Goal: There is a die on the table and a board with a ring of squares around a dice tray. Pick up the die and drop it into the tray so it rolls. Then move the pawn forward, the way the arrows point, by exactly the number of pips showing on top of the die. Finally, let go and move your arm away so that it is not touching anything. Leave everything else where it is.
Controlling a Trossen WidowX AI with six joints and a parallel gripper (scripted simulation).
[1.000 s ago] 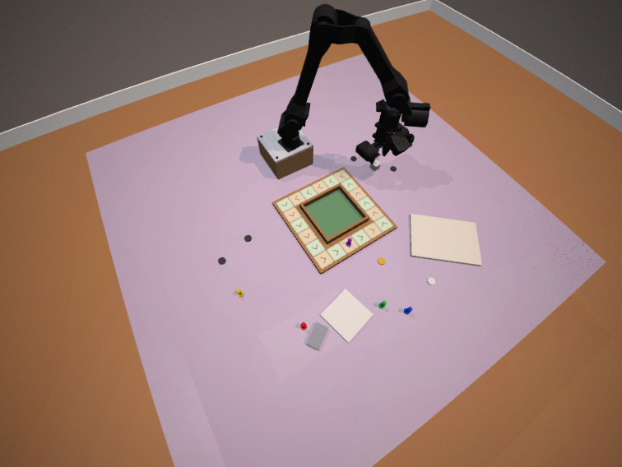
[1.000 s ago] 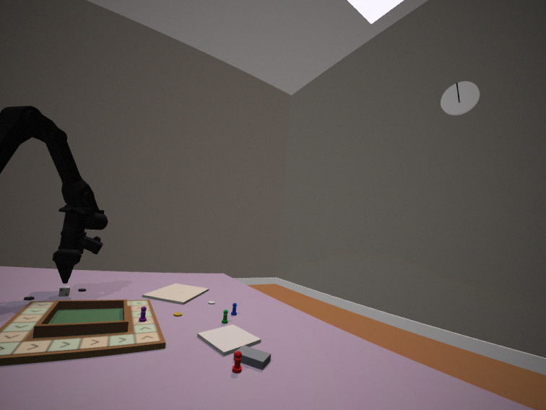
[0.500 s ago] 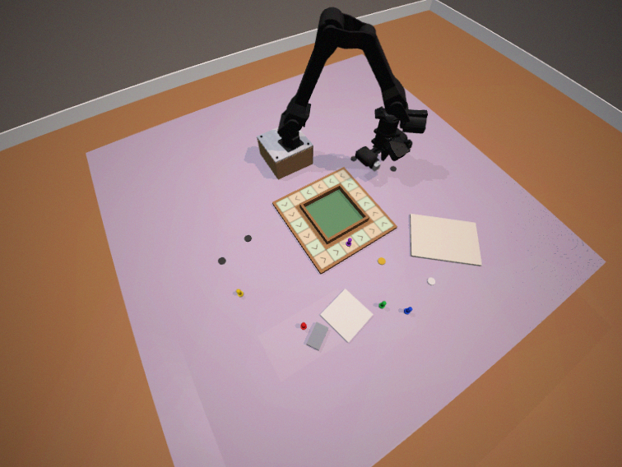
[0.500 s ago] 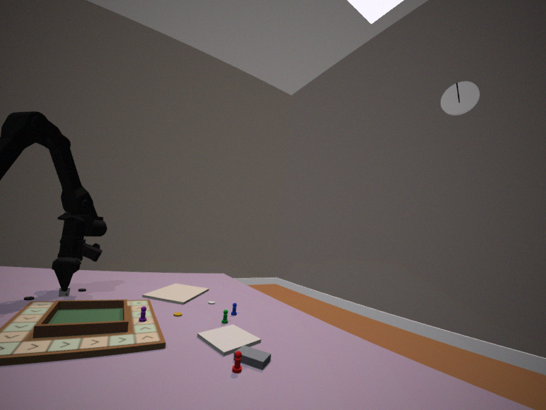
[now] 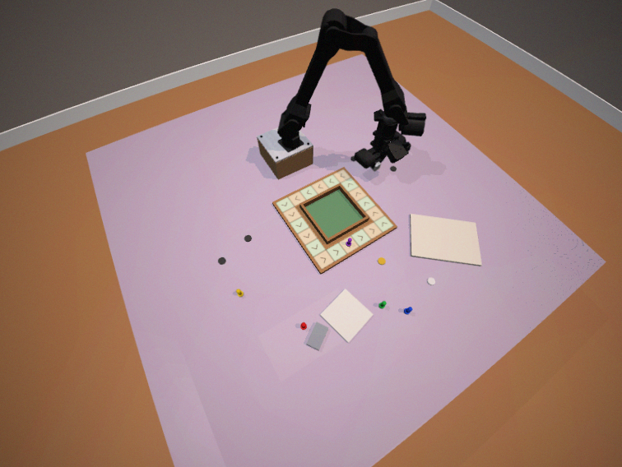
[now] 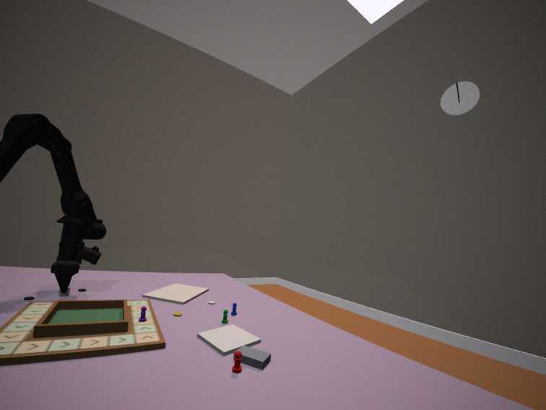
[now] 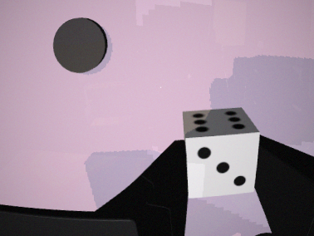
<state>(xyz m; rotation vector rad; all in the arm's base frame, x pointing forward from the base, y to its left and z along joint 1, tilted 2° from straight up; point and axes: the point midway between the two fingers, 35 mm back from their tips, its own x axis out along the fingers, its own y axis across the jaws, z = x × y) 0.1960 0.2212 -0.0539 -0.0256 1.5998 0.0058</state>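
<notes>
Right now the purple pawn is 28 cm to the right of my gripper tip, 18 cm ahead of it and 2 cm above it. From my gripper tip the other things lie so: white die: right at my gripper tip; green dice tray: 25 cm to the right, 7 cm ahead; yellow disc: 28 cm ahead, 23 cm to the right, 1 cm below.
</notes>
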